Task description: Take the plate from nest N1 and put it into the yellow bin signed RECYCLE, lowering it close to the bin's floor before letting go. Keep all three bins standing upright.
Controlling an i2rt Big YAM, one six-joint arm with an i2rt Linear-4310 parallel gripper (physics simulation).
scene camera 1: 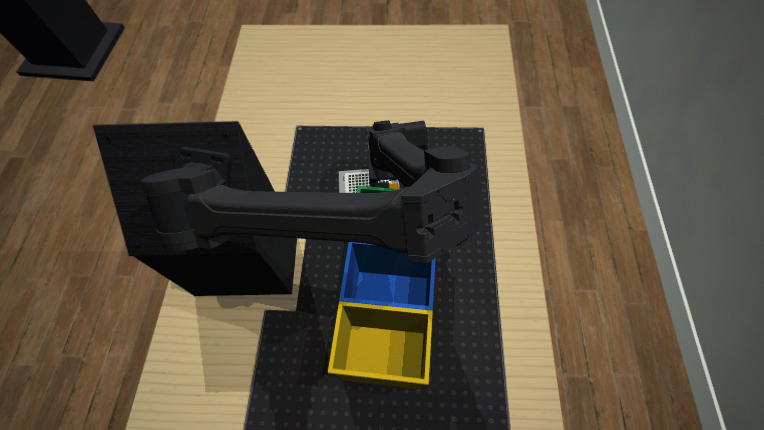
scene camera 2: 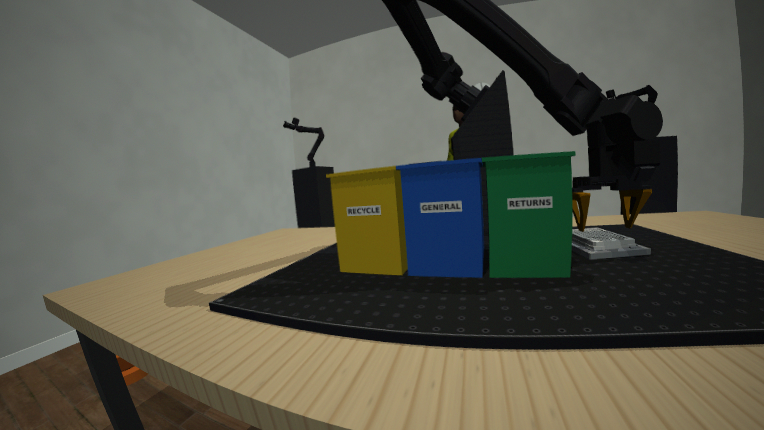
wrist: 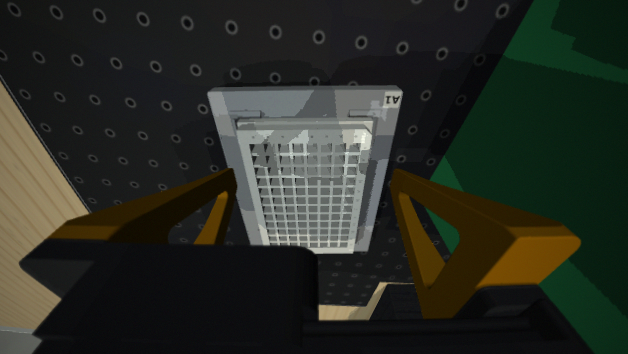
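Pixels of known places: gripper, fingertip midpoint: (scene camera 1: 383,181) (scene camera 2: 605,229) (wrist: 313,177); arm's base at its link origin: (scene camera 1: 205,183) (scene camera 2: 478,106).
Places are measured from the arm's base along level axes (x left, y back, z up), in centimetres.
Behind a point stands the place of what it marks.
Observation:
The white gridded plate (scene camera 1: 358,181) @(x 23.5, y -20.4, z -33.8 cm) (scene camera 2: 603,237) @(x 23.2, y -26.0, z -33.8 cm) (wrist: 310,195) @(x 22.7, y -24.2, z -33.8 cm) lies flat in the grey nest (scene camera 2: 636,252) @(x 27.3, y -30.6, z -35.6 cm) (wrist: 300,102) @(x 24.4, y -30.4, z -35.1 cm), beside the green bin. My gripper (scene camera 2: 605,229) @(x 23.0, y -27.1, z -32.1 cm) (wrist: 313,177) @(x 23.0, y -27.1, z -32.1 cm) is open and empty, its orange fingertips above the plate, one toward each long side. In scene camera 1 the arm hides the fingertips and part of the plate. The yellow bin signed RECYCLE (scene camera 1: 382,344) @(x -17.1, y -31.6, z -36.1 cm) (scene camera 2: 369,240) @(x -18.7, y -40.9, z -30.3 cm) stands upright and looks empty inside. The blue GENERAL bin (scene camera 1: 389,283) @(x -2.8, y -31.6, z -36.1 cm) (scene camera 2: 443,240) @(x -6.2, y -40.8, z -30.4 cm) and green RETURNS bin (scene camera 1: 374,189) @(x 12.5, y -26.9, z -18.4 cm) (scene camera 2: 529,240) @(x 6.7, y -40.6, z -30.6 cm) (wrist: 560,145) @(x 12.7, y -32.5, z -29.9 cm) also stand upright.
The three bins stand in a row on the black perforated board (scene camera 1: 465,331) @(x -12.0, y -50.0, z -36.3 cm) (scene camera 2: 454,320) @(x -2.8, y -54.2, z -36.3 cm) (wrist: 150,100) @(x 34.6, y -28.4, z -36.3 cm), green nearest the nest, blue in the middle. My arm (scene camera 1: 299,213) @(x -12.7, y -23.3, z 18.0 cm) (scene camera 2: 513,48) @(x 7.2, y -36.3, z -0.8 cm) passes above the green bin in scene camera 1. Its black pedestal (scene camera 1: 213,275) @(x -9.3, y 4.9, z -22.7 cm) stands beside the board.

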